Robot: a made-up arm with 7 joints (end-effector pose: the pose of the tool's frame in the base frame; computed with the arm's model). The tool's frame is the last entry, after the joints.
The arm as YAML. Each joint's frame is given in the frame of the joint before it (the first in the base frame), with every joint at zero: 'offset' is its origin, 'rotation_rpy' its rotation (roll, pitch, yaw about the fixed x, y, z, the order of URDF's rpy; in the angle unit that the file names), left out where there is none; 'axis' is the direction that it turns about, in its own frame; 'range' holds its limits. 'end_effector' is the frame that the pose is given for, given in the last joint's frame.
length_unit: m
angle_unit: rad
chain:
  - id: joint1
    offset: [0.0, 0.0, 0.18]
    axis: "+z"
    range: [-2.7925, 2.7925]
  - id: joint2
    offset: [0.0, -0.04, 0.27]
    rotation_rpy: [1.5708, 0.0, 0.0]
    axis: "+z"
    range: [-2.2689, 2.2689]
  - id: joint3
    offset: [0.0, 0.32, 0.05]
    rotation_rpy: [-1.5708, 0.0, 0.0]
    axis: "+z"
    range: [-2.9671, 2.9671]
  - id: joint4
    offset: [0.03, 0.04, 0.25]
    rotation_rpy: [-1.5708, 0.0, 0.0]
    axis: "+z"
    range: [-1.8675, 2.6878]
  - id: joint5
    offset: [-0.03, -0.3, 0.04]
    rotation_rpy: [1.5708, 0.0, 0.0]
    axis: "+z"
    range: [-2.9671, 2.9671]
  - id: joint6
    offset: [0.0, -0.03, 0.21]
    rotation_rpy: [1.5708, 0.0, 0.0]
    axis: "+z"
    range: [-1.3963, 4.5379]
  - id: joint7
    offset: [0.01, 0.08, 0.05]
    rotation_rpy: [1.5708, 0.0, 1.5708]
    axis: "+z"
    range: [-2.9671, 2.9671]
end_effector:
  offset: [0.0, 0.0, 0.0]
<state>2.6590 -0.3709 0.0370 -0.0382 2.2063 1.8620 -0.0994</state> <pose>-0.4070 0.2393 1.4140 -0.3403 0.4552 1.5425</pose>
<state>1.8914 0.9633 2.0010 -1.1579 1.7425 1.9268 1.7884</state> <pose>0.6191 -0.4173 1.0436 -0.6532 -0.1254 -1.3744</pose>
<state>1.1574 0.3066 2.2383 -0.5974 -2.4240 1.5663 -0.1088</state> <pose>0.2829 -0.4261 1.3984 -0.4327 -0.1826 -2.1649</pose>
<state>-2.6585 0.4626 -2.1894 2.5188 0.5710 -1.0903 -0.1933</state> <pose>-0.0331 0.3783 0.4755 -0.6381 0.3729 -2.8380</pose>
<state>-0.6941 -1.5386 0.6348 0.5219 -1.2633 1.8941 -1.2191</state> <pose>0.8901 -0.5944 0.4304 1.6785 0.1751 1.3932</pose>
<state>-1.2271 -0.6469 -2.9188 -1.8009 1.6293 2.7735 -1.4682</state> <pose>0.1734 -0.6182 0.6186 1.7059 0.5851 1.8880</pose>
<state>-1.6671 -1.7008 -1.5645 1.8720 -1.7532 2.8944 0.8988</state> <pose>-0.6124 -0.4620 0.2548 3.1218 0.4139 -1.2652</pose>
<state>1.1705 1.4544 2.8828 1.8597 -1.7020 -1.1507 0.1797</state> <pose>-0.2717 -0.5299 -0.0442 -0.1635 0.2115 2.9409</pose>
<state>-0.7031 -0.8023 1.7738 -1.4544 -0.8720 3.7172 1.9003</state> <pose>0.0267 -0.6706 0.7755 1.2488 1.2324 -2.9263</pose>
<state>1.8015 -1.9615 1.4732 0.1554 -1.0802 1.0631 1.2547</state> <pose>-0.1590 1.0859 0.1083 -2.4363 0.2234 0.4709</pose>
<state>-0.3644 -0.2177 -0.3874 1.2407 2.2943 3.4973 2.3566</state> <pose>0.5221 -0.3295 1.0260 2.4466 0.6733 -0.4406</pose>
